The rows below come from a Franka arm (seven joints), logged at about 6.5 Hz.
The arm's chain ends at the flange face. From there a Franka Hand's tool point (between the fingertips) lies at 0.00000 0.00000 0.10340 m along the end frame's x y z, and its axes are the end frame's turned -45 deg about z.
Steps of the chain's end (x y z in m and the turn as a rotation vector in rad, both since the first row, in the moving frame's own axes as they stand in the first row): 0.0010, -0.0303, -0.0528, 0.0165, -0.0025, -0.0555; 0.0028, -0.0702, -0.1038, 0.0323, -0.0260, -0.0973; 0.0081, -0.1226, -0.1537, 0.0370, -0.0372, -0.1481; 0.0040, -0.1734, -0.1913, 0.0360, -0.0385, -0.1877; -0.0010, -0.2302, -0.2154, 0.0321, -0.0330, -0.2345
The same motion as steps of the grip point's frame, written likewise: 0.0231, -0.0221, -0.0528, 0.0134, 0.0099, -0.0555; 0.0519, -0.0519, -0.1039, 0.0412, 0.0045, -0.0973; 0.0920, -0.0864, -0.1538, 0.0525, -0.0001, -0.1481; 0.1247, -0.1252, -0.1914, 0.0527, -0.0018, -0.1877; 0.1614, -0.1682, -0.2155, 0.0460, -0.0006, -0.2345
